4 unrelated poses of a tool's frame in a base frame.
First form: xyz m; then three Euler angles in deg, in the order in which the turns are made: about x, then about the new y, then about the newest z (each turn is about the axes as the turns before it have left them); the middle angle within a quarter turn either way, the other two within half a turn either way.
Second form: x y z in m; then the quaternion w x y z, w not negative. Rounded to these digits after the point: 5 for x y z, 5 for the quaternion.
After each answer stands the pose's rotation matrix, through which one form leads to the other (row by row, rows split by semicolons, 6 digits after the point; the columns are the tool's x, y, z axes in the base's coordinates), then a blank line. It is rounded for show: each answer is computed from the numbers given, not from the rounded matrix.
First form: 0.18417, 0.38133, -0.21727, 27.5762, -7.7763, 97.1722
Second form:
0.18417, 0.38133, -0.21727, 0.65307, 0.10790, -0.22189, 0.71597
-0.123704 -0.983051 -0.135306; 0.887281 -0.048521 -0.458671; 0.444332 -0.176793 0.878245

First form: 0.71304, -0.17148, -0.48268, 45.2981, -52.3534, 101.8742
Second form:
0.71304, -0.17148, -0.48268, 0.65383, -0.09833, -0.52489, 0.53603
-0.125678 -0.597720 -0.791793; 0.804168 0.406007 -0.434135; 0.580964 -0.691296 0.429640

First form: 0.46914, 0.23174, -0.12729, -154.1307, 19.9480, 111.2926
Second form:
0.46914, 0.23174, -0.12729, 0.26377, -0.50966, 0.81434, 0.08674
-0.341344 -0.875836 0.341167; -0.784315 0.465439 0.410142; -0.518009 -0.127583 -0.845807

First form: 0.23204, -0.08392, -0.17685, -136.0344, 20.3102, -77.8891
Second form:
0.23204, -0.08392, -0.17685, 0.18381, -0.75140, -0.52241, -0.35876
0.196760 0.916954 0.347103; 0.653181 -0.386613 0.651064; 0.731191 0.098617 -0.675007

